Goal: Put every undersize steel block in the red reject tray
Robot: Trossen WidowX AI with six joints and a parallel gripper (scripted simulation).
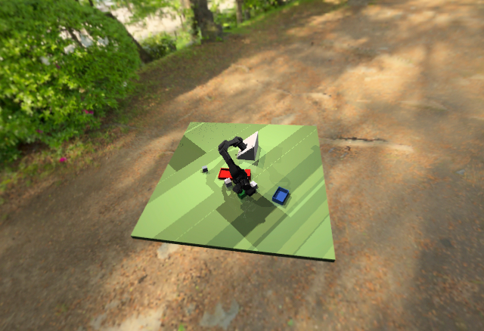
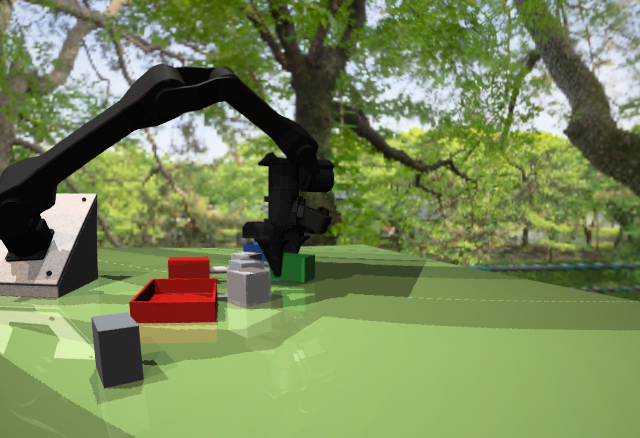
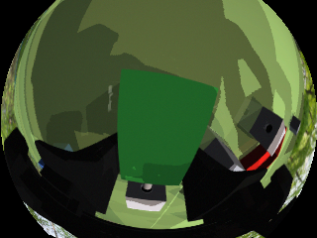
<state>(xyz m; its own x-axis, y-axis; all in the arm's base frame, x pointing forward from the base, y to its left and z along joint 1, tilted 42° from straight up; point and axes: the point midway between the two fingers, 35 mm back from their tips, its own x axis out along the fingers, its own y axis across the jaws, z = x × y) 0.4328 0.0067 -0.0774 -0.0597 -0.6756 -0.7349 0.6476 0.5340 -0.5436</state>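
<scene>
Right now my gripper tip is 20 mm below the green GO gauge, 10 mm to the right of it and 10 mm past it. The rest, counted from my gripper tip: blue tray: 260 mm to the left, 10 mm ahead; then red reject tray: 180 mm behind, 160 mm to the right; then red block: 150 mm behind, 10 mm above.
</scene>
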